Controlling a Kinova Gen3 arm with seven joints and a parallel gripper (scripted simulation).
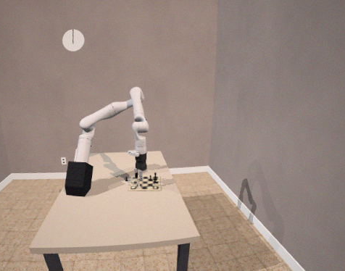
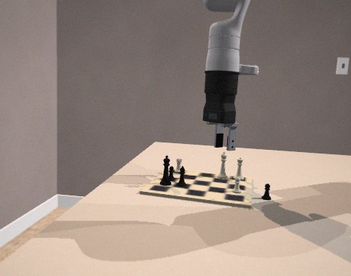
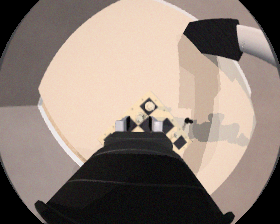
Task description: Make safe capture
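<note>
My hand is 6 cm above the white king. Also, from my hand: white queen 4 cm behind, 6 cm below; then white rook 11 cm ahead, 1 cm to the right, 7 cm below; then chessboard 4 cm ahead, 7 cm to the left, 9 cm below.
</note>
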